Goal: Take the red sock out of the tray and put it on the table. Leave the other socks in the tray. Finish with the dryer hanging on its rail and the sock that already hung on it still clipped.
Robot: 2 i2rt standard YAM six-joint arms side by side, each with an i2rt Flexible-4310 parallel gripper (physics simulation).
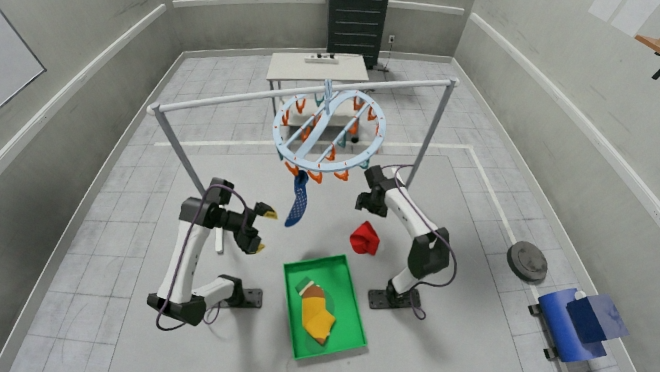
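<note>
The red sock (365, 239) lies crumpled on the table, outside the green tray (355, 300). In the tray lie a yellow and brown sock (315, 310) and a green sock (304, 286), partly covered by it. The light blue round dryer (279, 131) hangs by its hook from the rail (225, 99). A blue patterned sock (298, 200) hangs from a clip at the dryer's front edge. My left gripper (265, 231) is open and empty, left of the blue sock. My right gripper (371, 206) is open above and behind the red sock, apart from it; its fingertips are hard to see.
The rail's grey posts (180, 150) (431, 132) stand at both sides behind the arms. Orange and teal clips hang around the dryer. A dark round disc (527, 261) and a blue object (567, 325) lie at the right. A white table (285, 67) stands at the back.
</note>
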